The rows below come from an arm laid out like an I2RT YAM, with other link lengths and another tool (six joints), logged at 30 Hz.
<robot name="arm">
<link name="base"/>
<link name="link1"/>
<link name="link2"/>
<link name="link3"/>
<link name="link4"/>
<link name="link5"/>
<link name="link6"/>
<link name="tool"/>
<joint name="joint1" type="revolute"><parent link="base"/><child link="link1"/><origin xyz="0 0 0.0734"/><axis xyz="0 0 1"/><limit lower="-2.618" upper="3.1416"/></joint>
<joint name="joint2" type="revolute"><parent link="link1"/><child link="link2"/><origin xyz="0.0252 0.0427 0.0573" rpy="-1.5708 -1.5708 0"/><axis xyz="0 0 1"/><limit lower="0" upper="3.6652"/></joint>
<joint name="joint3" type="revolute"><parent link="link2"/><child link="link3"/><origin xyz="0 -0.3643 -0.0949" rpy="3.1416 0 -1.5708"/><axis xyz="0 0 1"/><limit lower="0" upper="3.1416"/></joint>
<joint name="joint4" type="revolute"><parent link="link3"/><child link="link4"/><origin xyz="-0.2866 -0.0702 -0.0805"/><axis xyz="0 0 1"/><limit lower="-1.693" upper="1.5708"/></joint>
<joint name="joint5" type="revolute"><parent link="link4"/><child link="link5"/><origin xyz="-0.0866 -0.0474 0.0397" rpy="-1.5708 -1.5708 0"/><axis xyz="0 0 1"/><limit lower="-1.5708" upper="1.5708"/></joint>
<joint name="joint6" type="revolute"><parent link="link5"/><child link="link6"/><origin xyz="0 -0.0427 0.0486" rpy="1.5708 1.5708 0"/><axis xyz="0 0 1"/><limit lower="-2.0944" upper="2.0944"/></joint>
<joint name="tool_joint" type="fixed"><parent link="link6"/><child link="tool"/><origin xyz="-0.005 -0.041 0.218" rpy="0.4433 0 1.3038"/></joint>
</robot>
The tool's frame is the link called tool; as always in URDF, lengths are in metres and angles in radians.
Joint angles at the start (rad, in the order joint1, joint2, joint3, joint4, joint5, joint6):
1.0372 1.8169 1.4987 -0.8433 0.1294 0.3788
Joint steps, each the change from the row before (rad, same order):
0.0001 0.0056 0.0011 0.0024 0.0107 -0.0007
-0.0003 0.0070 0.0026 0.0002 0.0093 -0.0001
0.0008 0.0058 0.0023 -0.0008 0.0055 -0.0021
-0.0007 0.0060 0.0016 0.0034 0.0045 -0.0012
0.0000 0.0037 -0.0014 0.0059 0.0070 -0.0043
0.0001 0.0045 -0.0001 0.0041 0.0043 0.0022
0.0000 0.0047 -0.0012 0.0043 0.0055 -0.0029
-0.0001 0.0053 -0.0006 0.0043 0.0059 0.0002
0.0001 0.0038 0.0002 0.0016 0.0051 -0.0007
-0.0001 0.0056 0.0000 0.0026 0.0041 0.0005
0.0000 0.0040 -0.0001 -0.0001 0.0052 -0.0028
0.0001 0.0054 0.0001 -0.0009 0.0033 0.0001
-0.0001 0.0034 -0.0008 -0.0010 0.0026 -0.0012
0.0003 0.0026 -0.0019 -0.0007 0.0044 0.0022
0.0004 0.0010 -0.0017 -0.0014 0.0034 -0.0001
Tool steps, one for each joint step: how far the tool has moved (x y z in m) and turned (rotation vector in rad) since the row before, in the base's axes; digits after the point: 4 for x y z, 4 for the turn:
0.0030 -0.0004 -0.0022 -0.0070 -0.0076 -0.0035
0.0028 -0.0005 -0.0026 -0.0080 -0.0052 -0.0039
0.0011 -0.0001 -0.0022 -0.0070 -0.0027 0.0006
0.0022 0.0006 -0.0020 -0.0034 -0.0034 -0.0014
0.0022 0.0002 -0.0018 -0.0040 -0.0070 0.0012
0.0016 0.0006 -0.0018 -0.0017 -0.0026 -0.0036
0.0016 0.0000 -0.0025 -0.0050 -0.0042 0.0005
0.0020 0.0002 -0.0025 -0.0041 -0.0038 -0.0026
0.0014 -0.0002 -0.0017 -0.0044 -0.0032 -0.0012
0.0014 0.0001 -0.0026 -0.0043 -0.0016 -0.0021
0.0010 -0.0009 -0.0022 -0.0071 -0.0026 0.0006
0.0005 -0.0007 -0.0030 -0.0069 0.0005 -0.0012
0.0003 -0.0010 -0.0023 -0.0061 0.0003 0.0000
0.0004 -0.0013 -0.0022 -0.0058 -0.0004 -0.0033
0.0000 -0.0013 -0.0014 -0.0052 -0.0007 -0.0007

